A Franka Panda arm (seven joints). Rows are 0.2 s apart.
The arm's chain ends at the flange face. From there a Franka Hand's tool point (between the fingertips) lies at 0.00 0.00 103.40 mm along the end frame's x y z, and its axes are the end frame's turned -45 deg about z.
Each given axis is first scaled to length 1.
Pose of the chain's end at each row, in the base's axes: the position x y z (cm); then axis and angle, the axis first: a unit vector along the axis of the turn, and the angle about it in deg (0 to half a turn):
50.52, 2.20, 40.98, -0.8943, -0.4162, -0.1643, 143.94
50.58, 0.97, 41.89, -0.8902, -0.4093, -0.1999, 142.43
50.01, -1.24, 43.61, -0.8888, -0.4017, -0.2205, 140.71
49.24, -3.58, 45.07, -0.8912, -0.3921, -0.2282, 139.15
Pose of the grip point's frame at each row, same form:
50.73, 8.92, 33.13, -0.6511, -0.7095, -0.2698, 153.86
51.30, 8.10, 34.44, -0.6470, -0.6985, -0.3059, 153.98
50.97, 6.20, 36.50, -0.6461, -0.6885, -0.3294, 153.27
50.28, 4.07, 38.19, -0.6501, -0.6790, -0.3411, 152.16

